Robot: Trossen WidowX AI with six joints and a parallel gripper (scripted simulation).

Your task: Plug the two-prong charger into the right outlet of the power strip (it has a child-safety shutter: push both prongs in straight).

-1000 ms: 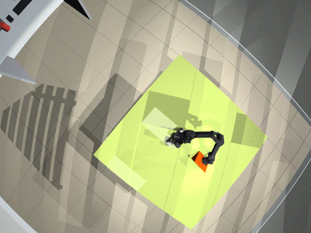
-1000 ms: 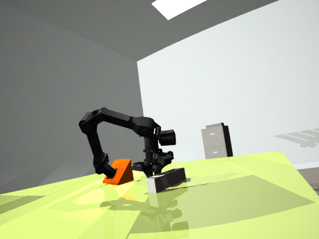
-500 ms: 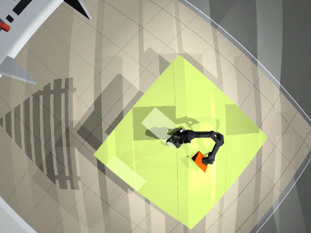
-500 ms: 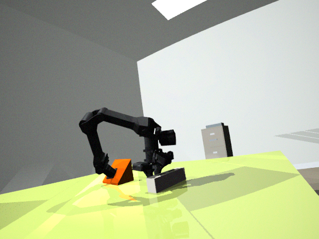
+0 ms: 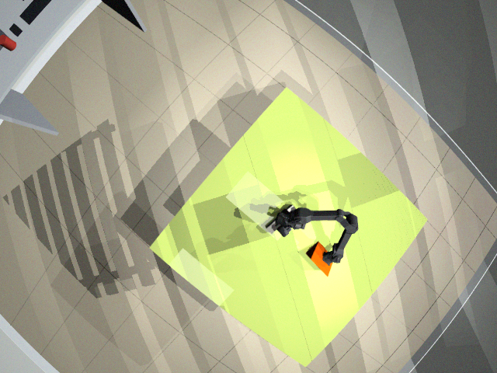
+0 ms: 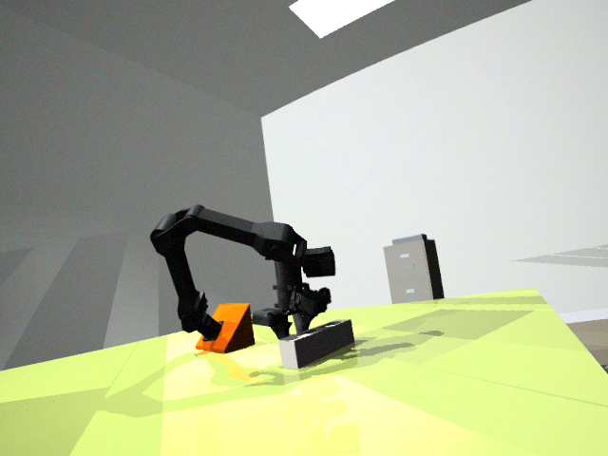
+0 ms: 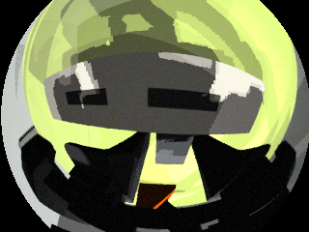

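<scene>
The dark two-prong charger lies 20 mm ahead of my gripper tip and 10 mm above it.
</scene>
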